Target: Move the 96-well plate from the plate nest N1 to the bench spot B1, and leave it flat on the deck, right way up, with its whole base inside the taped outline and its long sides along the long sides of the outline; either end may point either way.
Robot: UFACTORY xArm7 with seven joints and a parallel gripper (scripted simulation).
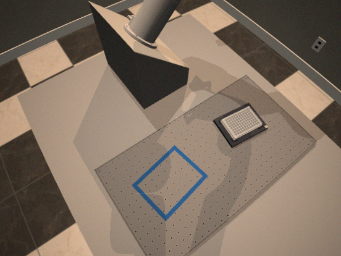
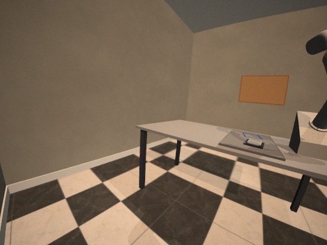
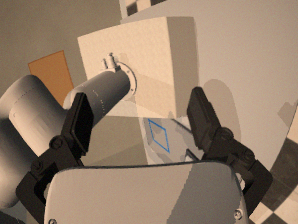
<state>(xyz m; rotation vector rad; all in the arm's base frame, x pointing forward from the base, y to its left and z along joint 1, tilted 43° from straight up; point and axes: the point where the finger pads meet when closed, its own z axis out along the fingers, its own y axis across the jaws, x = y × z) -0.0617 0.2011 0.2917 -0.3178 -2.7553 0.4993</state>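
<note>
Now: the white 96-well plate 460 mm ahead of my hand, 260 mm below it and 200 mm to the right of it. Round my hand: plate nest: 460 mm ahead, 270 mm below, 200 mm to the right.
</note>
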